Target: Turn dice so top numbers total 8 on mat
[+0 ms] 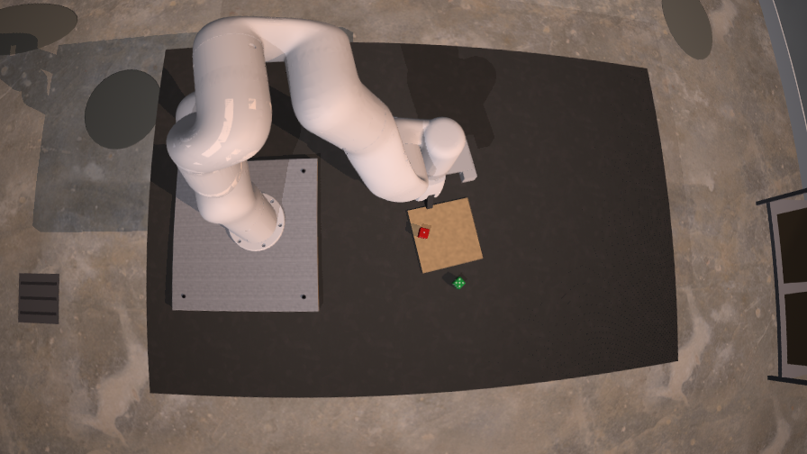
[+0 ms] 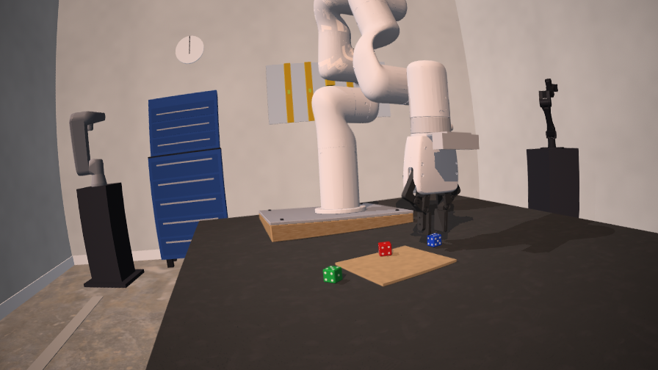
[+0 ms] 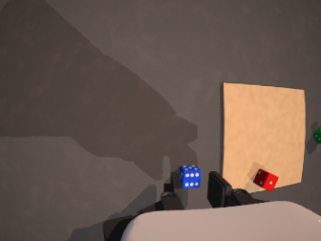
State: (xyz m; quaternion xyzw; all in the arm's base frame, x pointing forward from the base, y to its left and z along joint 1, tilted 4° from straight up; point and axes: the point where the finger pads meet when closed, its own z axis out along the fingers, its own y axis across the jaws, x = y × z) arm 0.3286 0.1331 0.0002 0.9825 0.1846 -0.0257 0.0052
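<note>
The blue die is 3 cm below my hand. From my hand the other things lie so: tan mat (8 cm ahead, 9 cm to the right, 4 cm below); green die (12 cm ahead, 19 cm to the right, 3 cm below); red die (3 cm ahead, 10 cm to the right, 3 cm below).
</note>
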